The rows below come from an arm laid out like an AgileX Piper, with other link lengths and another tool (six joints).
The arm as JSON. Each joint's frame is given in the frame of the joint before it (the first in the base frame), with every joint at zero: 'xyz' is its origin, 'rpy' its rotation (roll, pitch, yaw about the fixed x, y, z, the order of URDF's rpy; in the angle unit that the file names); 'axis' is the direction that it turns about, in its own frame. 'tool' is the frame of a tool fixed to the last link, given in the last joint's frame.
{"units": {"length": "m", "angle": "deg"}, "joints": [
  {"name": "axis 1", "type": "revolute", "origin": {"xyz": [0.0, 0.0, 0.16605], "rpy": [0.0, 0.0, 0.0]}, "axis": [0.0, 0.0, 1.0]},
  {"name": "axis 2", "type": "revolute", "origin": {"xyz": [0.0, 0.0, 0.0], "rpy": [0.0, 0.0, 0.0]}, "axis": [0.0, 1.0, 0.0]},
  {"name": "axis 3", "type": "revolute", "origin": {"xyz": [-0.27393, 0.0, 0.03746], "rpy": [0.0, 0.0, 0.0]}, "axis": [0.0, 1.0, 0.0]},
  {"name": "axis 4", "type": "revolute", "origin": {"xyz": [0.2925, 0.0, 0.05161], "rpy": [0.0, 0.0, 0.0]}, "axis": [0.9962, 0.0, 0.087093]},
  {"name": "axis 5", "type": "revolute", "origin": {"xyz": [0.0, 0.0, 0.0], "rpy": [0.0, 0.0, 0.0]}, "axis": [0.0, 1.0, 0.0]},
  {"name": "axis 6", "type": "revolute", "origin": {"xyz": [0.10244, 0.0, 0.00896], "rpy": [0.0, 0.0, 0.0]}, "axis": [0.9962, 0.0, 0.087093]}
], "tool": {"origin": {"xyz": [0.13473, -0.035, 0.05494], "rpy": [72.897, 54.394, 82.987]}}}
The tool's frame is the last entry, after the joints.
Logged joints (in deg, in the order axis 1, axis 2, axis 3, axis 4, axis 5, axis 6), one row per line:
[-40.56, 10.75, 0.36, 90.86, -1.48, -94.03]
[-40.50, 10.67, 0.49, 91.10, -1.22, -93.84]
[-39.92, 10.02, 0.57, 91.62, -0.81, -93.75]
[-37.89, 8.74, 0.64, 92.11, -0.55, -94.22]
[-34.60, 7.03, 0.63, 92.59, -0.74, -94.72]
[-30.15, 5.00, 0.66, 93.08, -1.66, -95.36]
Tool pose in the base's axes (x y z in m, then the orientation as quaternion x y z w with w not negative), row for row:
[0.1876, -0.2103, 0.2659, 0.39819, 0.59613, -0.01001, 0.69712]
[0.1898, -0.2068, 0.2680, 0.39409, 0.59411, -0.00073, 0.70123]
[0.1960, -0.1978, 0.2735, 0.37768, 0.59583, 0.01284, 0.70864]
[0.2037, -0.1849, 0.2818, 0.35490, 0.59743, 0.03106, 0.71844]
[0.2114, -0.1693, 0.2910, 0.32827, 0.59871, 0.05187, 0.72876]
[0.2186, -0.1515, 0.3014, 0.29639, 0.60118, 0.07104, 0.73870]
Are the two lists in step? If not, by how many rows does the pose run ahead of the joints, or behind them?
The pose runs 1 row ahead of the joints: the pose in row i belongs to the joints in row i + 1.
